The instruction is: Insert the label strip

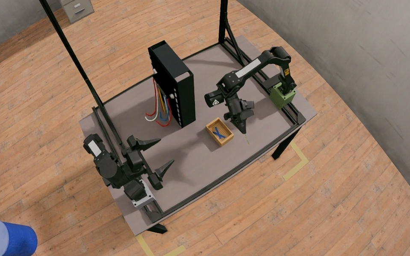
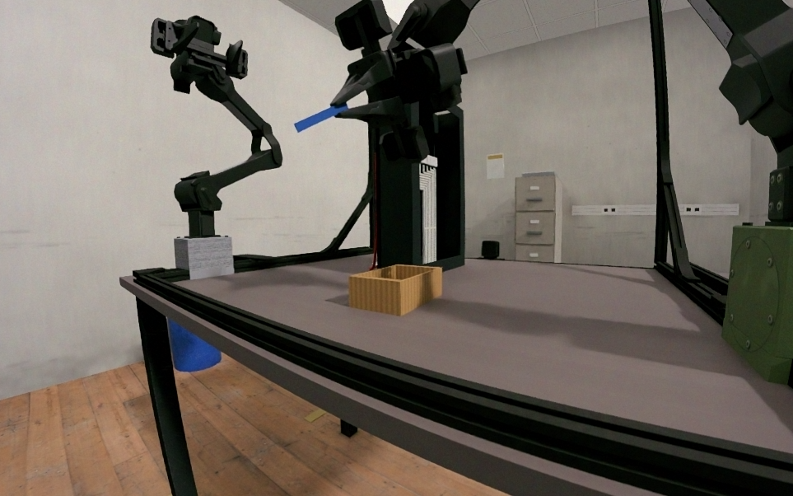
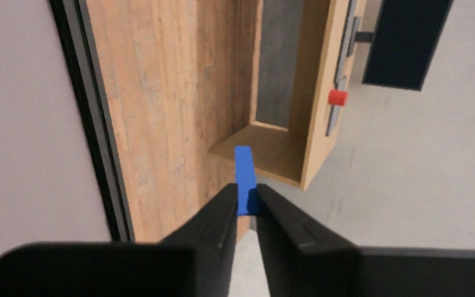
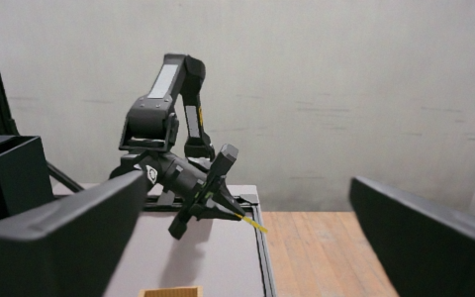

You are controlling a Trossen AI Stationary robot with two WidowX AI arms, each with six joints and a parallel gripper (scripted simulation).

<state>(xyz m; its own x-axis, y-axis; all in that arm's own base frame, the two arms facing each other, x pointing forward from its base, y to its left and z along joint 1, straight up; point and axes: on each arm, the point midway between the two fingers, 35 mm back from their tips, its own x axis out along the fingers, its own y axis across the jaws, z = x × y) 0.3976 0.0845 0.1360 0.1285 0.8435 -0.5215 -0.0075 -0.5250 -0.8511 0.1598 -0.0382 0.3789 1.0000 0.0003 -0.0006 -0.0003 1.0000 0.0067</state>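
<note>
My right hand is 6 cm short of the label strip, 36 cm to the right of it and 25 cm above it. Also, from my right hand: wooden box (9 cm behind, 35 cm to the left, 45 cm below); black patch panel (36 cm behind, 22 cm to the left, 27 cm below).
Now: left hand 4 cm short of the label strip, 3 cm above it and 1 cm to the left of it. From my left hand the other things lie so: wooden box (23 cm below, 11 cm behind, 2 cm to the right); then black patch panel (37 cm behind, 14 cm to the right, 5 cm below).
</note>
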